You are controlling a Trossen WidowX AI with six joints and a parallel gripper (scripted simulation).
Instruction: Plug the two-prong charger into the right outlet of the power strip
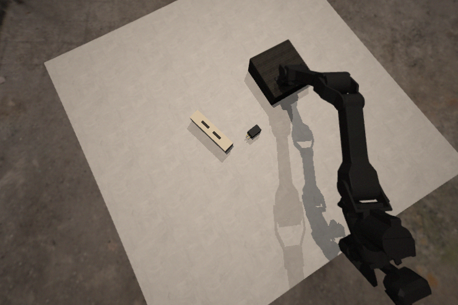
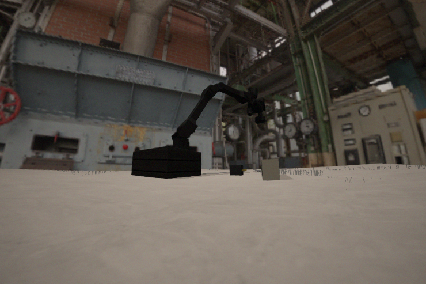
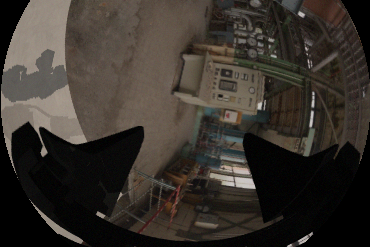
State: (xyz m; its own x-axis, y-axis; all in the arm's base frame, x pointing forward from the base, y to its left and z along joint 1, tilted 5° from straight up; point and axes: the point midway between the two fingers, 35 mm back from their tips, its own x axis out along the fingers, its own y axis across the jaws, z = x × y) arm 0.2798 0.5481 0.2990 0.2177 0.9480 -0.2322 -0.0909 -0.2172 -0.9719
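My gripper tip is now 40 mm past the black two-prong charger, 510 mm to the left of it and 350 mm above it.
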